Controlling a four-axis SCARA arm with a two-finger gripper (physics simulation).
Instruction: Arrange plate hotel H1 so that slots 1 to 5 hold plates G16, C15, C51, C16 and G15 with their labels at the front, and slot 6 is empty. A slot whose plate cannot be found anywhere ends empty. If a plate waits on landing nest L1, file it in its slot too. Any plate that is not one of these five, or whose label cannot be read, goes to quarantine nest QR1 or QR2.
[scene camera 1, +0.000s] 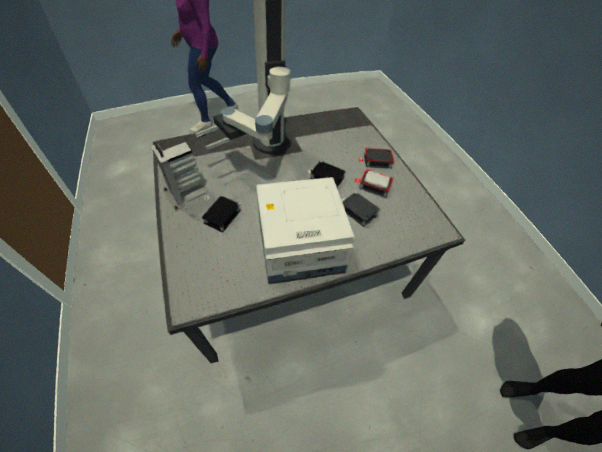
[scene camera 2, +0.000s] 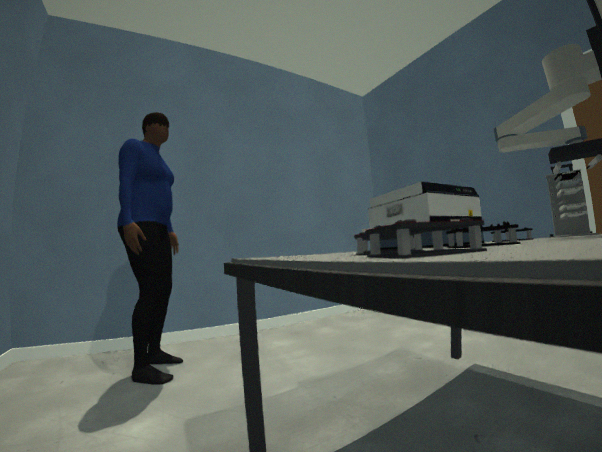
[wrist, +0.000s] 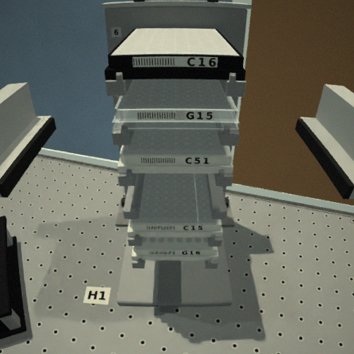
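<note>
Hotel H1 (scene camera 1: 172, 184) (scene camera 2: 554, 202) (wrist: 175, 11) stands at the table's back left corner. In the wrist view its labels face front. White-topped plate C16 (wrist: 175, 62) (scene camera 1: 177, 151) is in slot 6, clear plate G15 (wrist: 175, 116) in slot 5, and C51 (wrist: 175, 161) in slot 4. Slot 3 looks empty. C15 (wrist: 172, 228) is in slot 2 and G16 (wrist: 172, 253) in slot 1. My gripper (wrist: 175, 101) (scene camera 1: 211, 137) (scene camera 2: 579, 164) is open and empty, its fingers wide apart in front of the hotel. Nest L1 cannot be identified by label.
Two red nests stand at the right: the rear one (scene camera 1: 392, 157) looks dark inside, and the front one (scene camera 1: 390, 185) holds a light plate (scene camera 1: 376, 178). Black nests (scene camera 1: 221, 212) (scene camera 1: 327, 172) and a dark grey one (scene camera 1: 361, 207) surround a white instrument (scene camera 1: 305, 215) (scene camera 2: 400, 205). Two people stand off the table.
</note>
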